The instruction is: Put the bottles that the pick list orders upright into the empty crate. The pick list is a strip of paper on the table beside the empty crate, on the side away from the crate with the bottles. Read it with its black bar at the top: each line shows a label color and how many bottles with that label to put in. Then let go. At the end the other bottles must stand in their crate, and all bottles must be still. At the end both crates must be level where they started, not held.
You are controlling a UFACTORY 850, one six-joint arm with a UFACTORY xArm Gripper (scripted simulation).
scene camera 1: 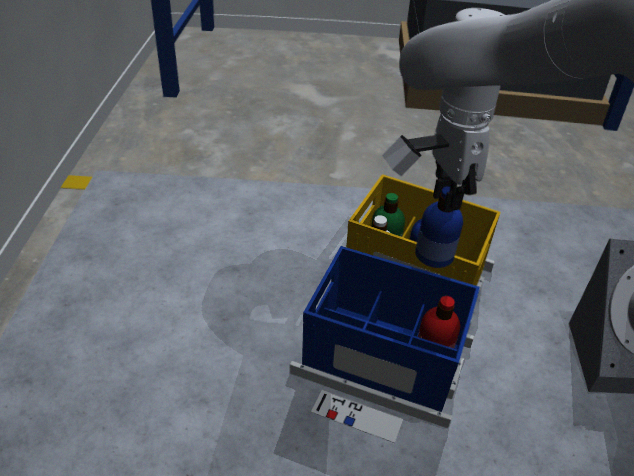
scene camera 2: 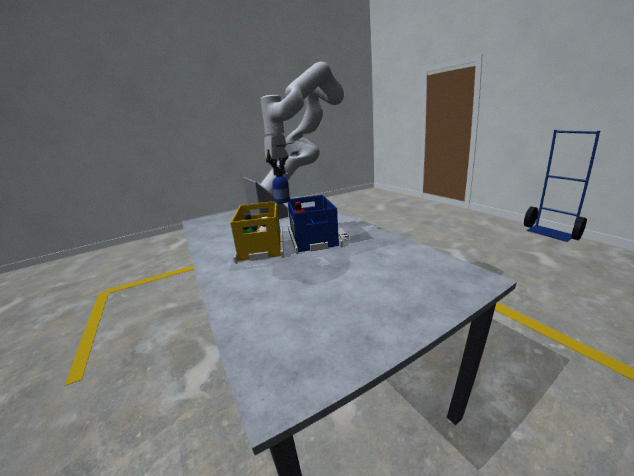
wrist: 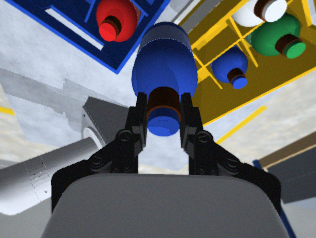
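Observation:
My gripper: visible, scene camera 2 and the wrist view included. Red bottle, green bottle: visible too.

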